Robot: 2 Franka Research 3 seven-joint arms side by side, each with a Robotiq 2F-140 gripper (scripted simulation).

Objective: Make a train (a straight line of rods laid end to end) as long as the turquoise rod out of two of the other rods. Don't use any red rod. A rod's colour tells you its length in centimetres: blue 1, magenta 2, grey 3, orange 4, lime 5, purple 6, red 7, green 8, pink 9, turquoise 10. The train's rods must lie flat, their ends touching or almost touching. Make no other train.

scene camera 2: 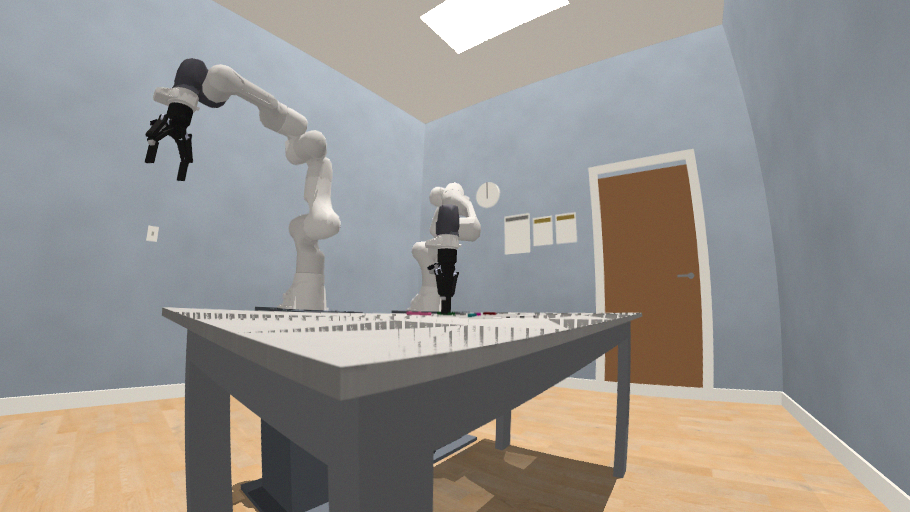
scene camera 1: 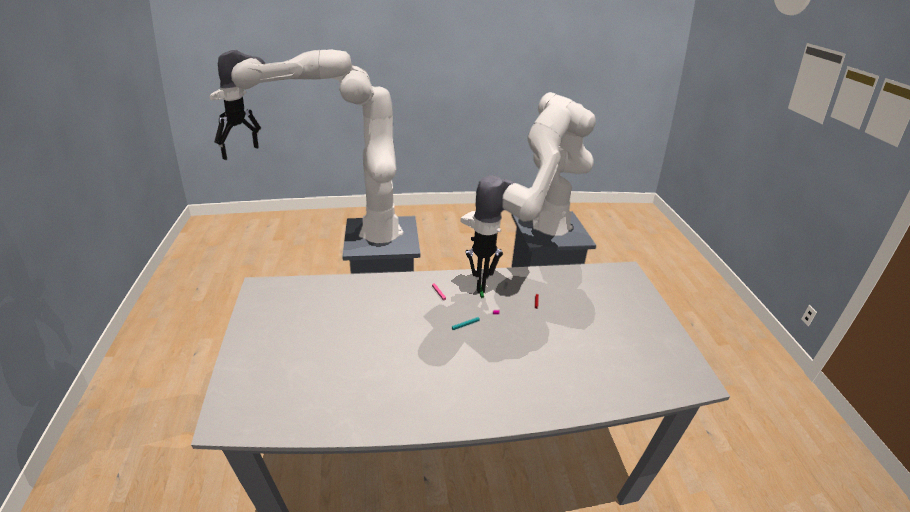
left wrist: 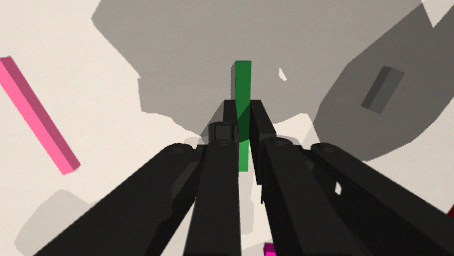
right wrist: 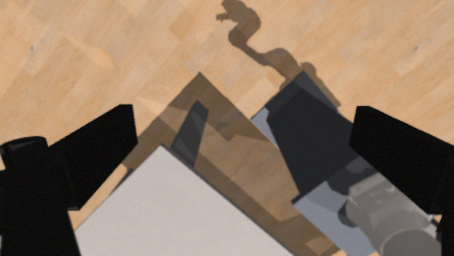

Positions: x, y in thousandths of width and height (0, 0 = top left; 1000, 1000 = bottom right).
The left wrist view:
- my left gripper: 532, 463
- green rod: 534, 268
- grey rod: 856, 311
